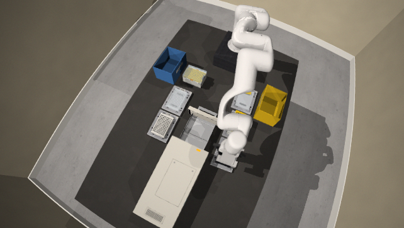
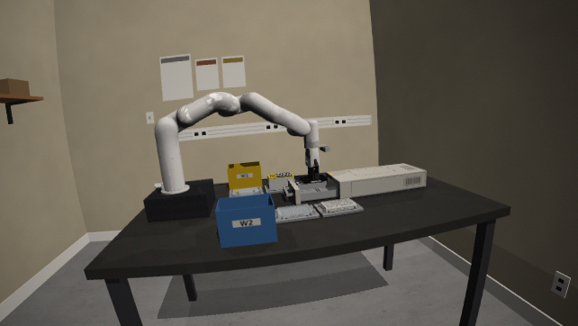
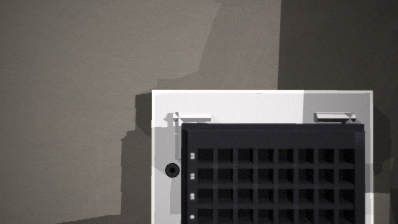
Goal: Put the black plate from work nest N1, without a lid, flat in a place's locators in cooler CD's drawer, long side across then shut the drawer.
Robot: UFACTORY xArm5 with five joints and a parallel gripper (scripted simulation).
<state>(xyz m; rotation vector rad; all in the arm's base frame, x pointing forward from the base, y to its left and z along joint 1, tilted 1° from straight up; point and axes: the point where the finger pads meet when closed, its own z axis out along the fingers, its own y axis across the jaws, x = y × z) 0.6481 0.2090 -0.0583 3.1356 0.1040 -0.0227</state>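
Right now the work nest N1 is 4 cm below my hand. Also, from my hand: cooler CD 19 cm to the right, 12 cm ahead, 1 cm below; black plate 1 cm below; drawer 19 cm to the right, 3 cm behind, 1 cm below.
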